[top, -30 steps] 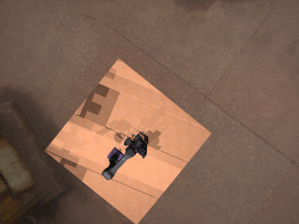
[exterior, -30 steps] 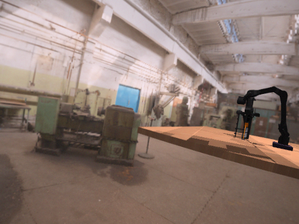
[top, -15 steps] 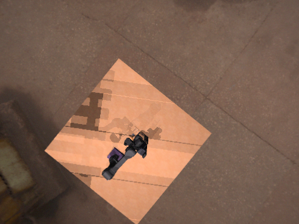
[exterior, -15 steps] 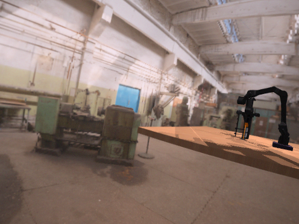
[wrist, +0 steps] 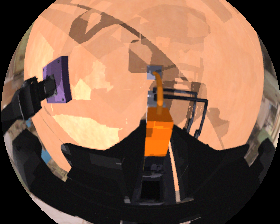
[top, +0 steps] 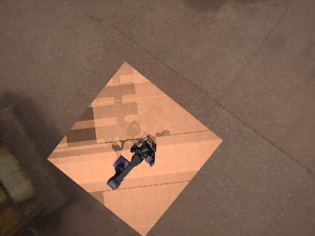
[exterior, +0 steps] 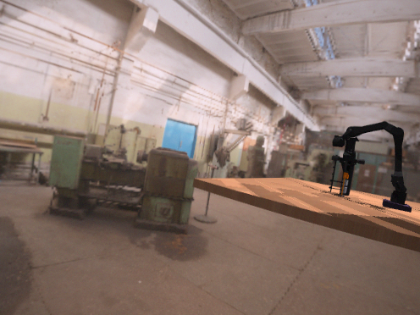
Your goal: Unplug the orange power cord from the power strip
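Right now the orange plug is 3 cm to the right of my gripper tip.
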